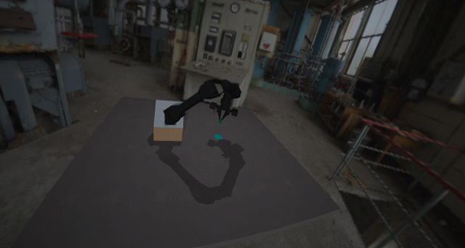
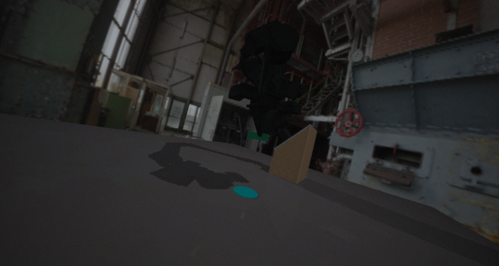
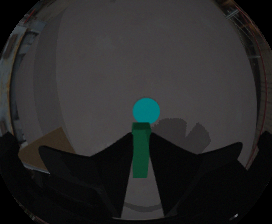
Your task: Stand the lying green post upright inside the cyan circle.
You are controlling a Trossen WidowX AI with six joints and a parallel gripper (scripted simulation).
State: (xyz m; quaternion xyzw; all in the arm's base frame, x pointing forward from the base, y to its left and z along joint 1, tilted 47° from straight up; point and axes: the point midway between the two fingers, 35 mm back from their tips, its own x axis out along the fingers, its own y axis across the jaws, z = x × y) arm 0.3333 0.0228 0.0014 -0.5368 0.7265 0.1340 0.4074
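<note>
Now: gripper tip 10 mm short of the cyan circle, 10 mm to the left of it and 130 mm above it. The rest, counted from my gripper tip: green post 10 mm behind, 20 mm to the right.
</note>
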